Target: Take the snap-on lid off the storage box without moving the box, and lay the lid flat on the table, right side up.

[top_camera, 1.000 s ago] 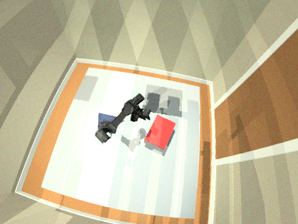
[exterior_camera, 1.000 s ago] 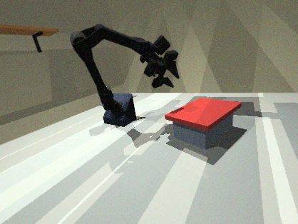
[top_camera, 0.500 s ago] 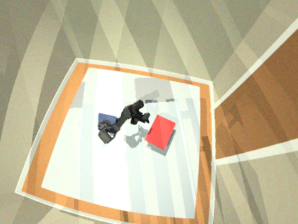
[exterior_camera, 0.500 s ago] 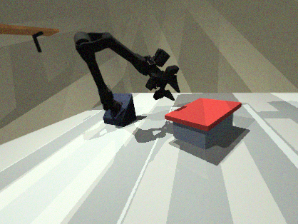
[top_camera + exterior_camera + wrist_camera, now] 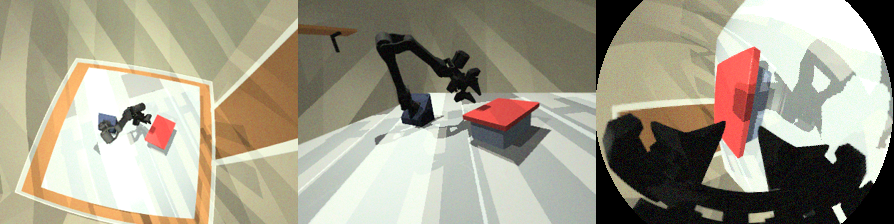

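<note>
The red lid is 110 mm ahead of my gripper tip, 30 mm to the right of it and 30 mm below it. Also, from my gripper tip: storage box 110 mm ahead, 80 mm below, 30 mm to the right.
</note>
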